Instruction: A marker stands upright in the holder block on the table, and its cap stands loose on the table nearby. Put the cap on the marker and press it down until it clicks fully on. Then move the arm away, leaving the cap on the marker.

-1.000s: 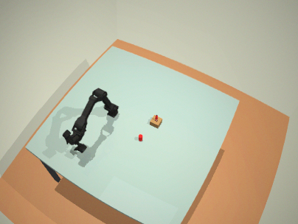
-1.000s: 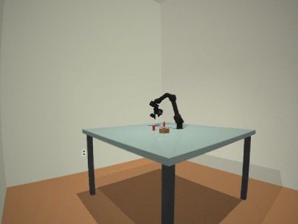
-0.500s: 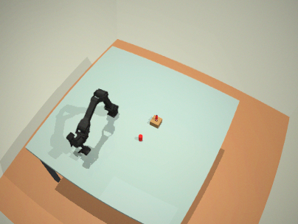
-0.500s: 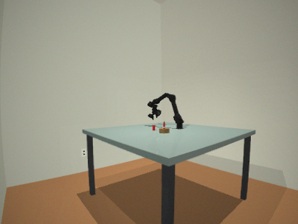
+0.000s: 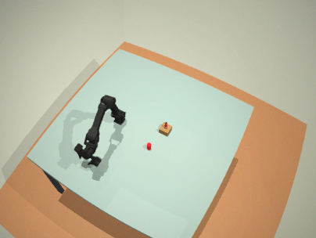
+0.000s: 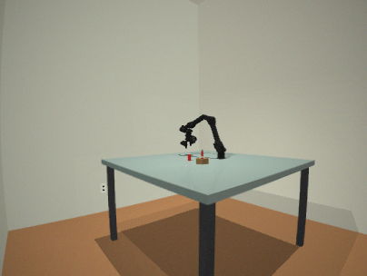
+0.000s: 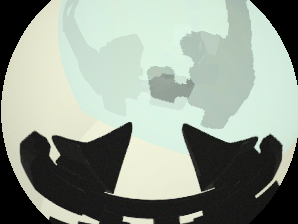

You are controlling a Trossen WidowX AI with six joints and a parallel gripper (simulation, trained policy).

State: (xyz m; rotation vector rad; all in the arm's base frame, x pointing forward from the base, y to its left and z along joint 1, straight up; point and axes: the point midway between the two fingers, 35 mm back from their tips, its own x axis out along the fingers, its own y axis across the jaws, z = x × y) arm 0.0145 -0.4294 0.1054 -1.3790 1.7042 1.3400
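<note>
The red cap lies 29 cm ahead of my gripper tip, 35 cm to the left of it and 5 cm below it. From my gripper tip the other things lie so: wooden holder block 32 cm ahead, 53 cm to the left, 6 cm below.
</note>
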